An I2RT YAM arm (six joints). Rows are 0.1 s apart.
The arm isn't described. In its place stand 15 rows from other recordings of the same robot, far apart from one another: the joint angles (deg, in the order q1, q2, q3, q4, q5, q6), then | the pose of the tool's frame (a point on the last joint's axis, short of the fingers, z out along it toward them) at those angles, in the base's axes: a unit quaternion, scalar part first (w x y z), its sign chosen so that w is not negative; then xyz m.
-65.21 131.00 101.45 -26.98 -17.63 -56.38 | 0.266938 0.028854 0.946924 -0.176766 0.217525 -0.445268 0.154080
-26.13 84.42 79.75 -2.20 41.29 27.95 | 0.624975 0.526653 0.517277 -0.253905 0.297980 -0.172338 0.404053
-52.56 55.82 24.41 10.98 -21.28 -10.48 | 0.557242 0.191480 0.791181 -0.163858 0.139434 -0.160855 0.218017
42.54 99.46 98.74 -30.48 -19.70 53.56 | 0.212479 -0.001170 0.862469 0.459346 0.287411 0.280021 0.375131
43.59 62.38 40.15 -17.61 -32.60 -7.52 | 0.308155 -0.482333 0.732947 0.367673 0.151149 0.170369 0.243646
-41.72 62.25 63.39 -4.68 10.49 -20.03 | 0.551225 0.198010 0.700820 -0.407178 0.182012 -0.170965 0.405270
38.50 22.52 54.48 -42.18 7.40 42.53 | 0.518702 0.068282 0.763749 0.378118 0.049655 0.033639 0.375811
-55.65 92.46 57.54 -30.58 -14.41 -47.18 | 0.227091 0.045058 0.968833 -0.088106 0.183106 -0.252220 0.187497
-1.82 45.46 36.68 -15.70 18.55 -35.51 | 0.462582 -0.157034 0.819612 -0.299323 0.183726 -0.017169 0.278921
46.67 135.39 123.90 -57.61 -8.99 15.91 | 0.114490 -0.273724 0.941509 0.159774 0.338316 0.366743 0.206917
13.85 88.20 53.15 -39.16 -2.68 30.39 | 0.118491 0.139257 0.980415 0.073166 0.268108 0.067817 0.180363
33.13 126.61 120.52 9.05 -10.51 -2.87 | 0.680594 -0.275061 0.631629 0.249354 0.445548 0.298536 0.364715
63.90 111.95 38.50 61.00 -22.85 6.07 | 0.414388 -0.478070 0.608920 0.478485 0.141687 0.320643 0.117580
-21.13 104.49 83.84 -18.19 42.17 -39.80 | 0.182723 0.016762 0.855644 -0.483948 0.378168 -0.171772 0.275892
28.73 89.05 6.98 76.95 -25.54 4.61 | 0.583674 -0.296246 0.672681 0.345056 0.180757 0.116589 0.133616
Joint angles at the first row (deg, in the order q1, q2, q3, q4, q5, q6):
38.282, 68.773, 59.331, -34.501, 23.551, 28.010
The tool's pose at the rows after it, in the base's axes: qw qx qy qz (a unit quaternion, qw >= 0); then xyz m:
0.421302 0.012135 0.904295 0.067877 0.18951 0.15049 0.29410
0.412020 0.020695 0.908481 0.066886 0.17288 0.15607 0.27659
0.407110 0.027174 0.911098 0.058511 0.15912 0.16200 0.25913
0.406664 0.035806 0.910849 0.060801 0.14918 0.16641 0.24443
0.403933 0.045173 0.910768 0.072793 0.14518 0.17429 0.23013
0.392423 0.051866 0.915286 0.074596 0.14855 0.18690 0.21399
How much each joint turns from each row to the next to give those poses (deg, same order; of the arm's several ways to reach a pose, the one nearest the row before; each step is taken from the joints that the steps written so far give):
3.781, -2.404, -3.671, 0.502, 1.792, 4.873
4.131, -1.246, -3.980, -0.129, 2.688, 4.852
3.978, -0.174, -3.387, 0.108, 3.169, 4.459
2.953, -0.001, -3.059, 1.485, 1.969, 3.805
2.076, 1.574, -2.273, 3.257, 0.524, 3.257
1.028, 4.480, -0.547, 3.234, -0.306, 2.536

